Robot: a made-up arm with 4 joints. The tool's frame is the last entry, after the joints.
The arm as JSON. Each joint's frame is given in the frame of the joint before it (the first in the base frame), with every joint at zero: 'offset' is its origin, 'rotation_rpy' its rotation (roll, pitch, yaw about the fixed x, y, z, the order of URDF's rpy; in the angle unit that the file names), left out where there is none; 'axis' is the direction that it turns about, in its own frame. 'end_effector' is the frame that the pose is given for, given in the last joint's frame.
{
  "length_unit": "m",
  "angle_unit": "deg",
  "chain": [
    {
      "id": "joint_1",
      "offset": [
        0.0,
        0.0,
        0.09
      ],
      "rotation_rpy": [
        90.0,
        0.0,
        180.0
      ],
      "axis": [
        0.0,
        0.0,
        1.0
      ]
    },
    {
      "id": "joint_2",
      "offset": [
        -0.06,
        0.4,
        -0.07
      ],
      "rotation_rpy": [
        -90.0,
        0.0,
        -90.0
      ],
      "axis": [
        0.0,
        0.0,
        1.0
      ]
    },
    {
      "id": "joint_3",
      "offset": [
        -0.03,
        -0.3,
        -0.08
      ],
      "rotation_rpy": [
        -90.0,
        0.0,
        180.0
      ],
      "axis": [
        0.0,
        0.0,
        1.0
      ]
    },
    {
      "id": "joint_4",
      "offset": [
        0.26,
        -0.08,
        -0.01
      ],
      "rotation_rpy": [
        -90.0,
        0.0,
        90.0
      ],
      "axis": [
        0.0,
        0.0,
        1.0
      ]
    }
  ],
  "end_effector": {
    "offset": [
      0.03,
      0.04,
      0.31
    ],
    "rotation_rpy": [
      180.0,
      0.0,
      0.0
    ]
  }
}
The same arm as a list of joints. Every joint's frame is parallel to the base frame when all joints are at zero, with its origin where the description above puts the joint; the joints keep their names.
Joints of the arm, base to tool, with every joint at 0 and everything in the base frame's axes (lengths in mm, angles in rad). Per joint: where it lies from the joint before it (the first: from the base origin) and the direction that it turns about. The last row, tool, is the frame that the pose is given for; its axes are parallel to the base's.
joint_1: axis 0 1 0 origin 0 0 90
joint_2: axis -1 0 0 origin 60 -70 400
joint_3: axis 0 1 0 origin 80 300 30
joint_4: axis 0 0 -1 origin -80 -10 260
tool: origin 30 -40 -310

